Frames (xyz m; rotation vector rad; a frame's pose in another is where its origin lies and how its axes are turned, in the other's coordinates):
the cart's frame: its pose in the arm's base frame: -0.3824 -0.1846 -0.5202 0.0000 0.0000 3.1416
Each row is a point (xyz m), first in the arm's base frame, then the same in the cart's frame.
Working: the arm's base frame: its pose in the cart's frame: -0.3824 -0.1846 0.5202 0.0000 0.0000 3.1416

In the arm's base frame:
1: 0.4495 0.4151 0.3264
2: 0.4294 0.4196 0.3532
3: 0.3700 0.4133 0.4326
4: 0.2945 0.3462 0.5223
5: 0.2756 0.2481 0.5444
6: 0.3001 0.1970 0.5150
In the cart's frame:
1: -0.8319 -0.5997 0.8466
2: -0.8118 -0.6042 0.8734
3: -0.7524 -0.5979 0.9528
4: -0.6769 -0.5308 1.0425
5: -0.6580 -0.4327 1.0646
6: -0.6825 -0.3816 1.0352

